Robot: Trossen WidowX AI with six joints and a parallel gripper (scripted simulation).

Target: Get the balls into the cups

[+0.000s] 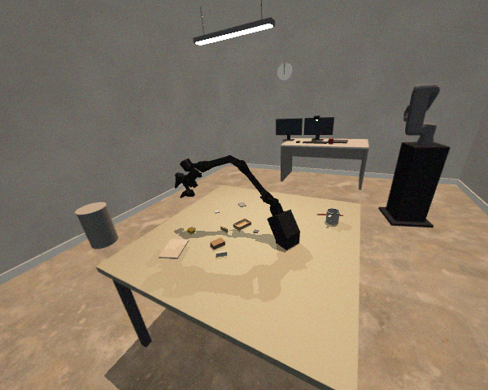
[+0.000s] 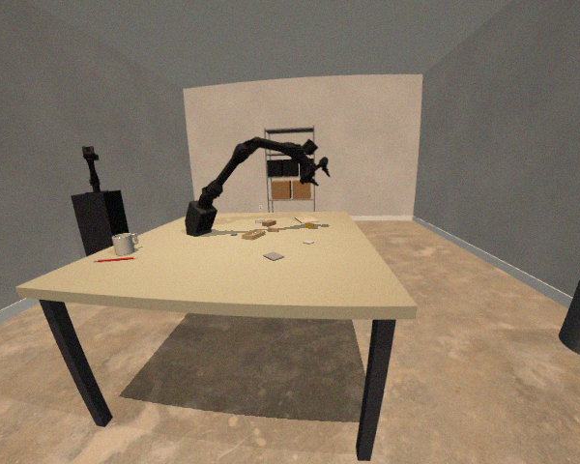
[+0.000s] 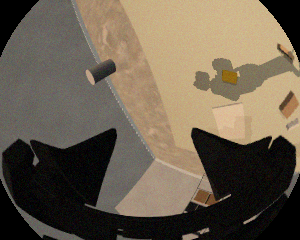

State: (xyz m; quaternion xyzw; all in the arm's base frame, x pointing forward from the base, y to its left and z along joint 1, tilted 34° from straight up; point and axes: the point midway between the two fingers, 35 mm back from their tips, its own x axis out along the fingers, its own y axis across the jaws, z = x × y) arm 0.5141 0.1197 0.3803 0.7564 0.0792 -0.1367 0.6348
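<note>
Now: hand 38 cm past the wooden puzzle, 7 cm to the left of it and 29 cm above it. The rest, counted from my hand: flat wooden piece (27 cm behind, 28 cm below); paper sheet (2 cm behind, 24 cm to the left, 29 cm below); yellow block (5 cm behind, 5 cm to the left, 28 cm below).
</note>
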